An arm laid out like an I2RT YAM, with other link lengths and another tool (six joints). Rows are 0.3 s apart.
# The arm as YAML. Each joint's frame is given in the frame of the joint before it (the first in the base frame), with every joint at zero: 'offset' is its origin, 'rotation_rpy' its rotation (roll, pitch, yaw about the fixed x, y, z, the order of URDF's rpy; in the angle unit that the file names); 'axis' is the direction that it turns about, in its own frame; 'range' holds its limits. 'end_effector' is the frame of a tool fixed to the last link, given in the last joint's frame.
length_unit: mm
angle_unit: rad
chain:
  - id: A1
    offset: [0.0, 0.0, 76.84]
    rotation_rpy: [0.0, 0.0, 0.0]
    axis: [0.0, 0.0, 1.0]
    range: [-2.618, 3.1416]
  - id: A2
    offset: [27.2, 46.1, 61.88]
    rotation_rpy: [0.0, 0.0, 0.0]
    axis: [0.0, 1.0, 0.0]
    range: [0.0, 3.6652]
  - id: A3
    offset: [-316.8, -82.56, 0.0]
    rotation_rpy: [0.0, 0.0, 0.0]
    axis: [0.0, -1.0, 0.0]
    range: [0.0, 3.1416]
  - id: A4
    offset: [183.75, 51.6, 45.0]
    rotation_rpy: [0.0, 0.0, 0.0]
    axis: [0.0, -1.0, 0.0]
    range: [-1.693, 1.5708]
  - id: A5
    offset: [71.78, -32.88, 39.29]
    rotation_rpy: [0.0, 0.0, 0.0]
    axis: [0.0, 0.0, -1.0]
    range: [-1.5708, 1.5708]
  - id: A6
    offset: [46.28, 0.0, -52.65]
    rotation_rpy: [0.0, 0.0, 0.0]
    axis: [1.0, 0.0, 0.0]
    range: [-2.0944, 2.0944]
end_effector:
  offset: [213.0, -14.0, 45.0]
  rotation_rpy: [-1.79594, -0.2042, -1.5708]
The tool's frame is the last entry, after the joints.
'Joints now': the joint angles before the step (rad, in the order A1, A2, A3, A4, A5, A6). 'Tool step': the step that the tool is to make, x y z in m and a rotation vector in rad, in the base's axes. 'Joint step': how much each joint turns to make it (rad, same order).
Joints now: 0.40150, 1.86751, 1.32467, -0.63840, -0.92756, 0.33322
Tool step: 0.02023, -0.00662, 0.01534, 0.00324, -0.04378, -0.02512
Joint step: -0.02860, 0.00001, 0.07137, -0.04084, 0.01107, -0.01411
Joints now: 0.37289, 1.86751, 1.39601, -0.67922, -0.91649, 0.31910
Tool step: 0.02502, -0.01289, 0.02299, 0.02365, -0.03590, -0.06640
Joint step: -0.04541, -0.02096, 0.04964, 0.00148, 0.00036, 0.03812
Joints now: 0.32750, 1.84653, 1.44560, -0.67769, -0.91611, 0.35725
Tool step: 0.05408, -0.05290, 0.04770, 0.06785, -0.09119, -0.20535
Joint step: -0.13734, -0.08621, -0.01411, 0.13731, 0.00342, 0.13122
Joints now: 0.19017, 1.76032, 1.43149, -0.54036, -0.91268, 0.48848
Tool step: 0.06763, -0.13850, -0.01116, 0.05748, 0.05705, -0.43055
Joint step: -0.26703, -0.03205, -0.14306, 0.24986, 0.07134, 0.24949
